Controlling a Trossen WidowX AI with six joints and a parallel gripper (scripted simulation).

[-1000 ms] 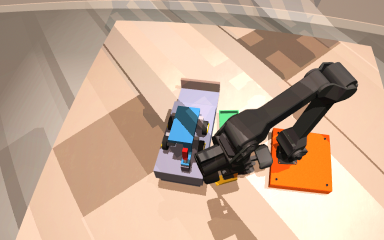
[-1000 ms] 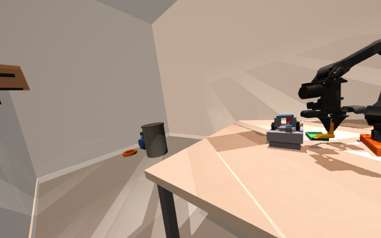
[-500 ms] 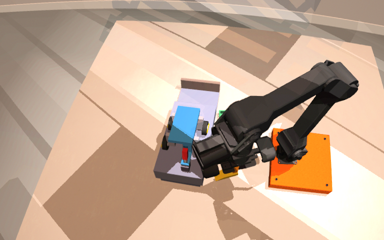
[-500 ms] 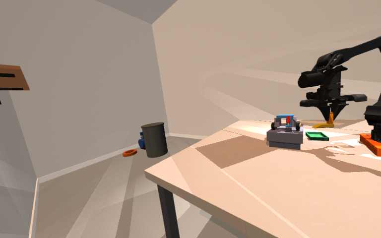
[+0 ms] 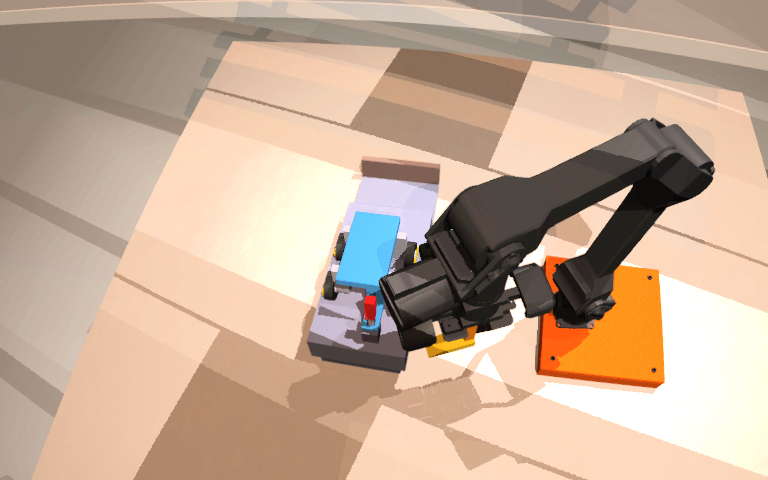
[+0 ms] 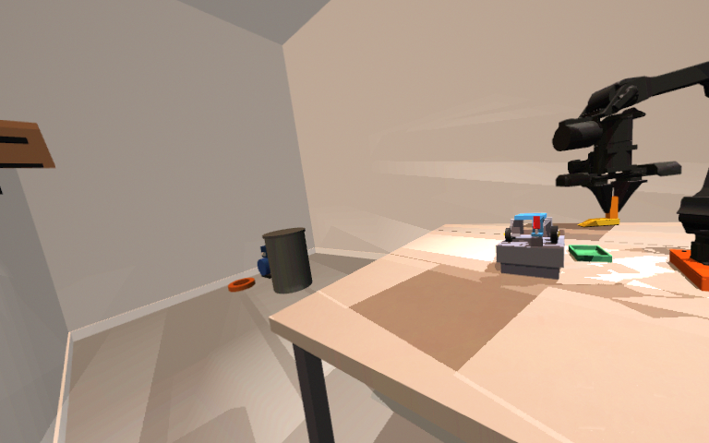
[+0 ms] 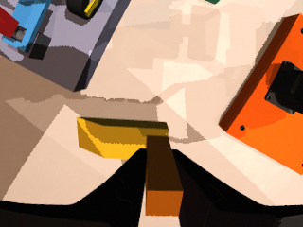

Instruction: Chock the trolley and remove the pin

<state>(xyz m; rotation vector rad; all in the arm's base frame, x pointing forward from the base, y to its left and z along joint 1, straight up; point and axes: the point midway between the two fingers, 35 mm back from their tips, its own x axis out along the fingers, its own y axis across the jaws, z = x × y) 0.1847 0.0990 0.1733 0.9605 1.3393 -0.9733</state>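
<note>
My gripper tip is 20 mm short of the yellow chock, 10 mm to the right of it and 10 mm above it. From my gripper tip the other things lie so: grey ramp 150 mm ahead, 130 mm to the right, 130 mm below; blue-topped trolley 150 mm ahead, 130 mm to the right, 60 mm below; red-headed stop pin 140 mm ahead, 50 mm below, 30 mm to the right.
</note>
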